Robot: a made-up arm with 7 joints.
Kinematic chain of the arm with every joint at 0, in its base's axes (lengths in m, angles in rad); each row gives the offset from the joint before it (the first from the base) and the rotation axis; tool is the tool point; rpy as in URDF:
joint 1: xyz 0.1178 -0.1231 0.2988 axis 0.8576 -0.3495 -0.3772
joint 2: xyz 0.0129 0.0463 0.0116 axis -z
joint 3: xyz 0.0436 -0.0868 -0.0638 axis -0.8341 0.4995 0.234
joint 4: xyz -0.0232 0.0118 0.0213 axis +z
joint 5: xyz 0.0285 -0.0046 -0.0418 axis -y
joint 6: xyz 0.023 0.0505 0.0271 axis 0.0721 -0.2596 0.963
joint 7: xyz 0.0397 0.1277 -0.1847 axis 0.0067 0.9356 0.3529
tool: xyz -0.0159 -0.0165 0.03 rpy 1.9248 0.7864 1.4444
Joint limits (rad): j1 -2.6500..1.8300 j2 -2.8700..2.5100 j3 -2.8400..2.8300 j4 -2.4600..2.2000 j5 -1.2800..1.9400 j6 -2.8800..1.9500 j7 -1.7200..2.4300
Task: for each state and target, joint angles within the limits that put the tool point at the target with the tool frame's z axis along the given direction. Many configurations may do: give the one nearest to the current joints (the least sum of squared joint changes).
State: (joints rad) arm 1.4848 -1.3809 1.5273 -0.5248 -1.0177 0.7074 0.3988
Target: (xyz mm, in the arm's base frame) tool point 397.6 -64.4 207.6 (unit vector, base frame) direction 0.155 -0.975 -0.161
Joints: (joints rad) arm 1.3352 -1.0547 1.3085 -1.1666 -0.7998 -0.1598 -0.3206
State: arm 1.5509 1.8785 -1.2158 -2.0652 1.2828 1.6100 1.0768
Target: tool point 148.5 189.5 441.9 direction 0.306 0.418 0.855
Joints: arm 1.7838 2.2246 -0.8535 -2.2945 1.5665 1.3500 1.5176
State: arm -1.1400 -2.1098 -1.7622 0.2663 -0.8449 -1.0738 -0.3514
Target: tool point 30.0 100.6 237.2 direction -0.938 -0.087 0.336
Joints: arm -1.1825 -2.3391 -2.4479 -0.0753 -0.4804 -0.7755 0.3979
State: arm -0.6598 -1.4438 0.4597 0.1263 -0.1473 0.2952 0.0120
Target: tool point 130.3 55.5 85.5 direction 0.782 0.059 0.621
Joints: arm -0.0524 -0.7225 -0.0377 0.0569 0.2794 0.1706 -0.8669
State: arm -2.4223 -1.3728 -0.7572 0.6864 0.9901 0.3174 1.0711
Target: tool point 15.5 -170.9 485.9 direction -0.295 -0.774 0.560
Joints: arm -2.6372 -1.3723 -0.2764 0.8912 0.6311 0.5024 1.8271
